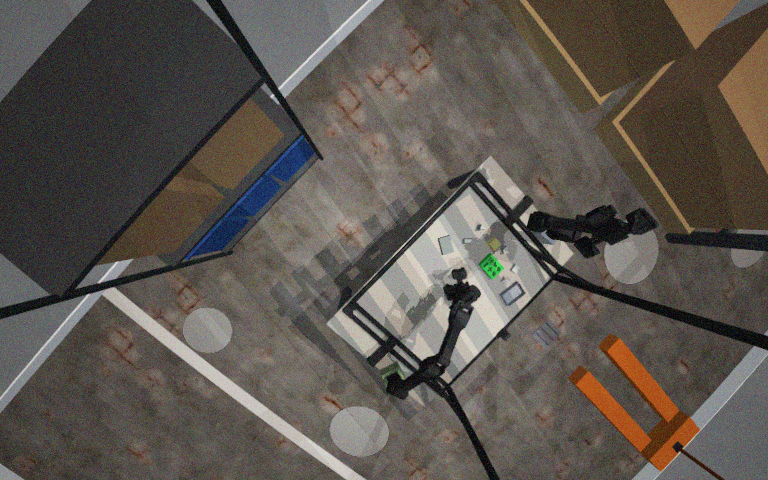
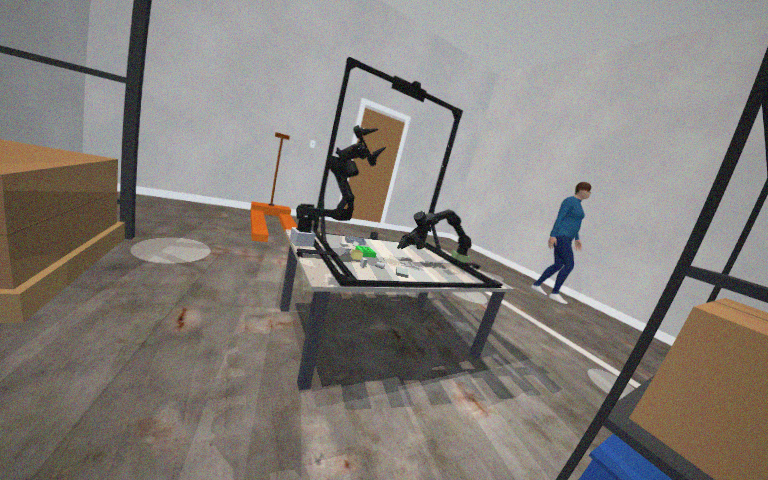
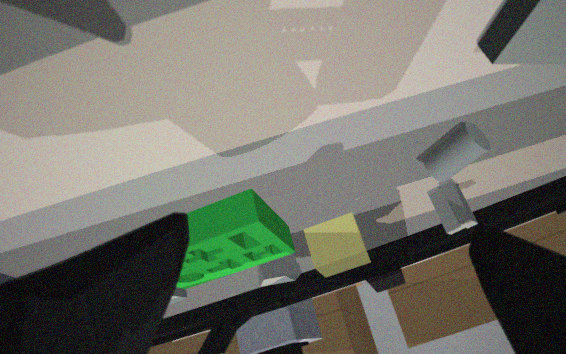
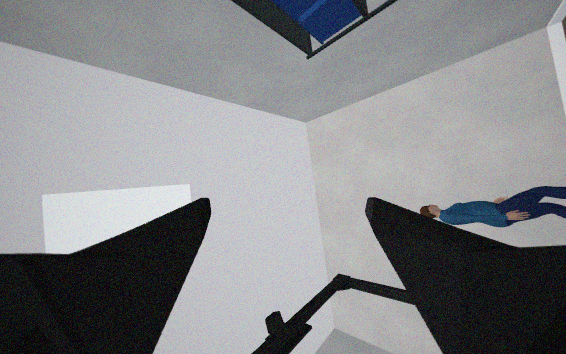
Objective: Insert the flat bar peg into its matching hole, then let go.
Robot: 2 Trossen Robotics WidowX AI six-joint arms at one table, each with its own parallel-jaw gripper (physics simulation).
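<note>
A green block with several shaped holes (image 1: 491, 266) (image 2: 365, 250) (image 3: 236, 235) lies on the table, with a yellow cube (image 1: 494, 244) (image 2: 356, 254) (image 3: 336, 244) beside it. Several small grey pieces lie around them, among them a flat one (image 1: 445, 244) (image 2: 402, 271); I cannot tell which is the flat bar peg. My left gripper (image 1: 458, 274) (image 2: 405, 243) is open and empty, low over the table a little short of the green block. My right gripper (image 1: 596, 230) (image 2: 374, 140) (image 4: 289, 204) is open and empty, raised high off the table's end and pointing up at the wall and ceiling.
A black frame (image 1: 425, 224) (image 2: 449, 157) runs round the table and arches over it. A shelf rack (image 1: 287, 114) with a blue bin stands far left. An orange pallet jack (image 2: 269, 214) stands behind. A person (image 2: 565, 238) walks by the wall.
</note>
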